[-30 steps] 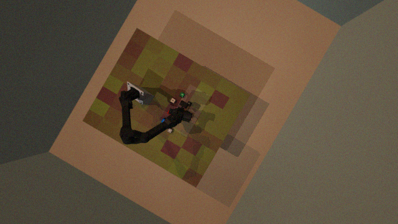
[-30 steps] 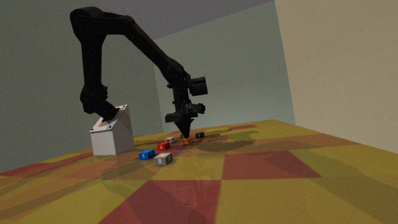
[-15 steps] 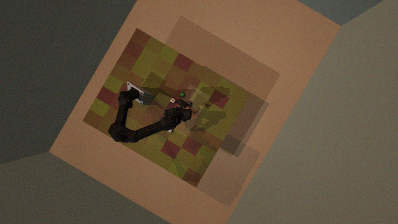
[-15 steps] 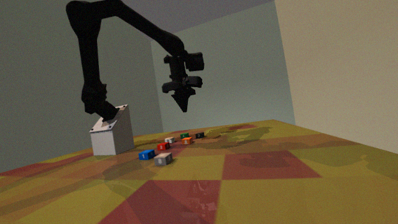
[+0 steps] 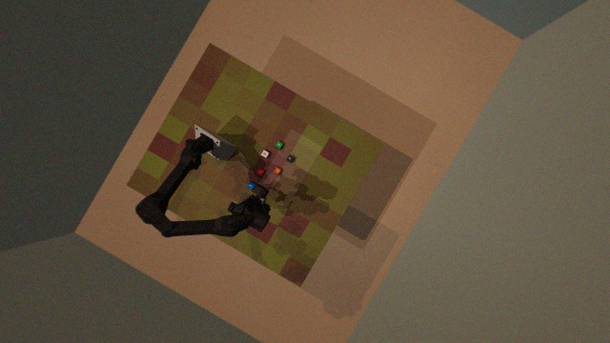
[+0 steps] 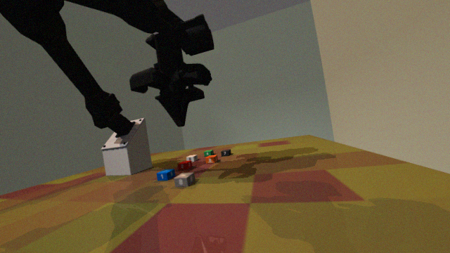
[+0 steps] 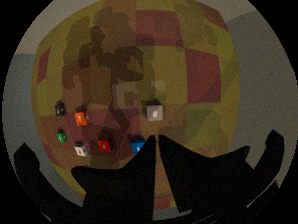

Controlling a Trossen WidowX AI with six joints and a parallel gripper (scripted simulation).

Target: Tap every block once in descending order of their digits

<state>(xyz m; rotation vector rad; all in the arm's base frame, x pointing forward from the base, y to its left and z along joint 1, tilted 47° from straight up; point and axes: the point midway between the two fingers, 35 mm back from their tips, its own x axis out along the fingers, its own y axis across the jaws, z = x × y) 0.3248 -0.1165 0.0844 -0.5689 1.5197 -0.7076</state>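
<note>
The grey block is 1 cm to the right of my gripper tip and 12 cm below it. The rest, counted from my gripper tip: blue block: 9 cm behind, 3 cm to the left, 12 cm below; then red block: 8 cm behind, 12 cm to the left, 12 cm below; then orange block: 17 cm to the left, 12 cm below.
</note>
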